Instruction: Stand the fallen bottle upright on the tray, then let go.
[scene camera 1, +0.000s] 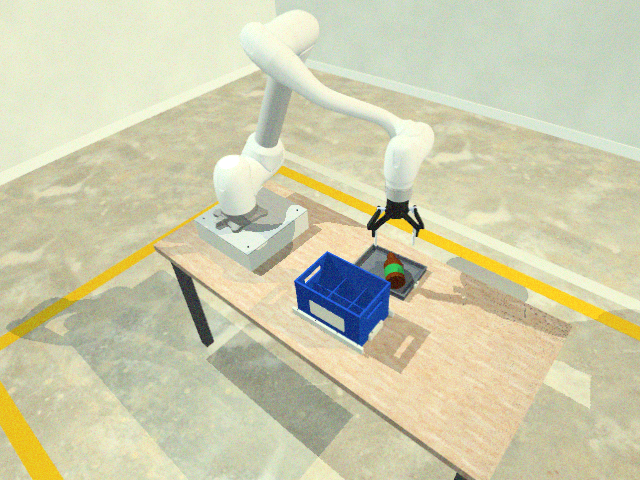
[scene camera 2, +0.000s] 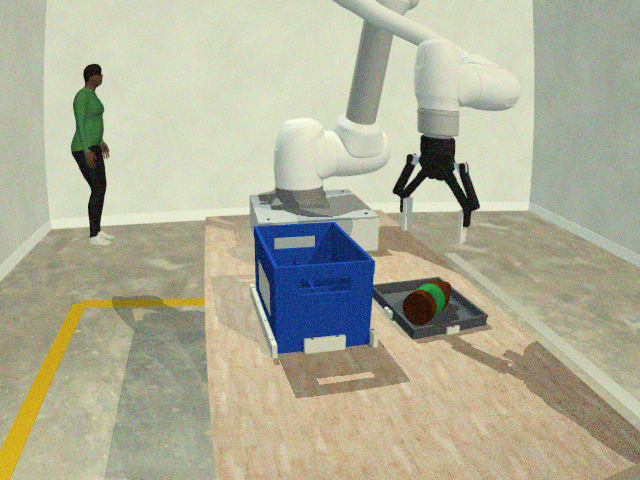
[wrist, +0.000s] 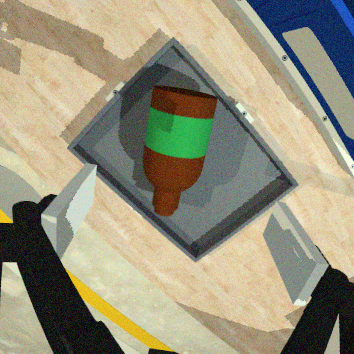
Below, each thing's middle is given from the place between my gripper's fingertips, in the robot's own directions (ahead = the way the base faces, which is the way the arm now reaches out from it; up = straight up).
I see my gripper 150 mm above the brown bottle (scene camera 2: 419, 307) and 10 mm to the right of it.
